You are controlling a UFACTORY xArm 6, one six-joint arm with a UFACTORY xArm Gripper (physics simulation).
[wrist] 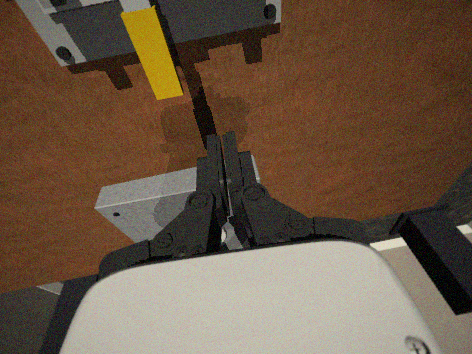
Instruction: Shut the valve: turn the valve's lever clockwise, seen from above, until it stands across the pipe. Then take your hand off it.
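Observation:
The valve's lever shows as a yellow grip [152,54] at the upper left of the wrist view, with a bit of its pale metal arm [136,4] at the top edge. It reaches out over the near edge of a grey base plate [220,25]. The rest of the valve and the pipe are outside the view, so the lever's angle to the pipe cannot be told. My gripper [223,151] is shut and empty. It is apart from the yellow grip, below and to the right of it in the view.
A light grey block [150,192] lies on the brown wooden table [340,115], partly behind my fingers. A black bar-shaped object [440,260] is at the lower right, by the table's edge. Dark bolts mark the base plate's corners.

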